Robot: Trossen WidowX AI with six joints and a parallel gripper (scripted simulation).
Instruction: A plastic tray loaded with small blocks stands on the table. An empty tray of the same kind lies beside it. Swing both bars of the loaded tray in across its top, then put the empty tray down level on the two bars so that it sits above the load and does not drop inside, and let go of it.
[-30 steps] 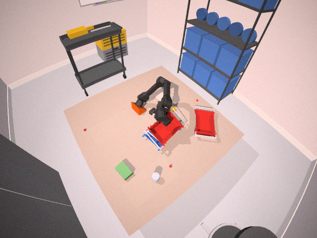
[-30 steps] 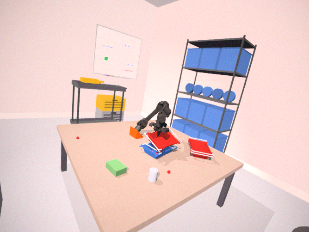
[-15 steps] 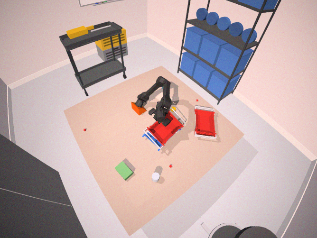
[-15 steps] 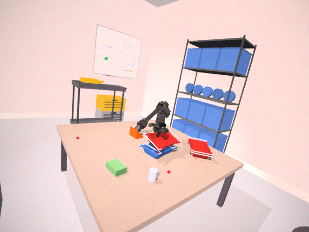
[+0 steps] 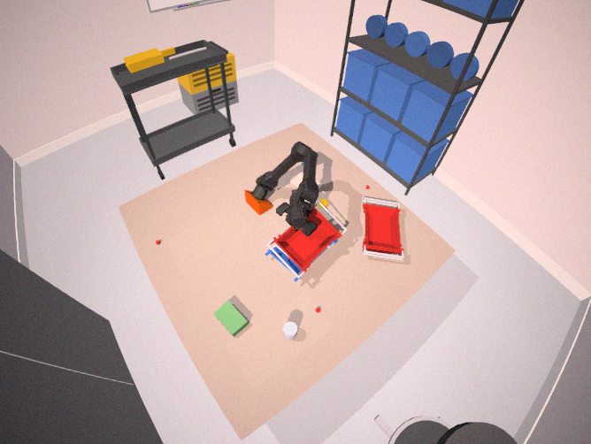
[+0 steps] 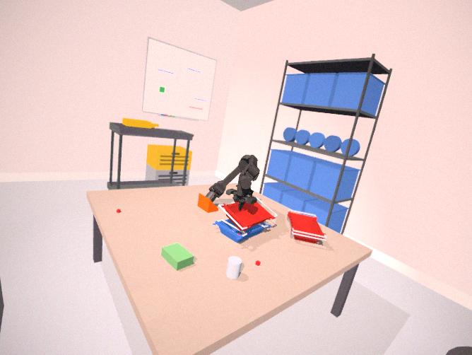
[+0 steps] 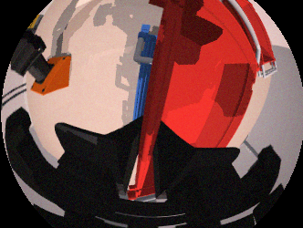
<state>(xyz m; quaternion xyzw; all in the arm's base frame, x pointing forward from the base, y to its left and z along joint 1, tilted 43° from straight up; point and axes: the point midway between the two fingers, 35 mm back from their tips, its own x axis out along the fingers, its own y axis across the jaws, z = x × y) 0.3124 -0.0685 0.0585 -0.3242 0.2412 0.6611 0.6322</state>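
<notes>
My gripper tip is now 70 mm short of the red tray, 10 mm to the right of it and 10 mm below it. From my gripper tip the other things lie so: cream pad (260 mm behind, 300 mm to the left, 110 mm below); yellow puck (90 mm behind, 270 mm to the left, 110 mm below); green block (120 mm ahead, 440 mm to the right, 100 mm below).
</notes>
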